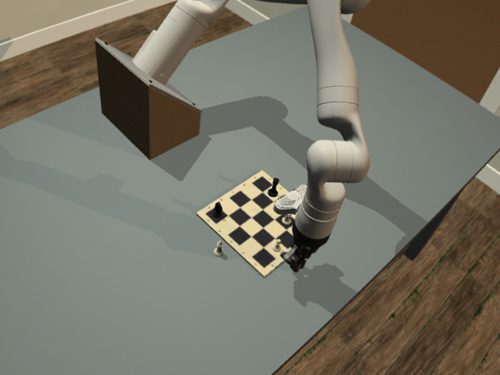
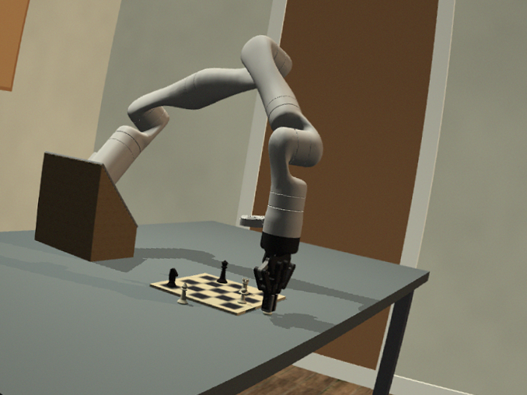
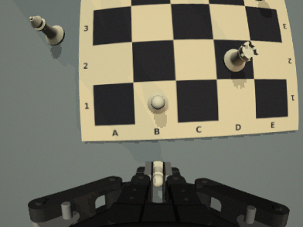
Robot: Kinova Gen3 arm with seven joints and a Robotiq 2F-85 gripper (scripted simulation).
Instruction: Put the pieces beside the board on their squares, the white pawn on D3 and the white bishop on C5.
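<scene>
My gripper is now 14 cm past the small chessboard, 5 cm to the right of it and 2 cm above it. Round my hand: black knight: 22 cm behind, 2 cm to the right.
</scene>
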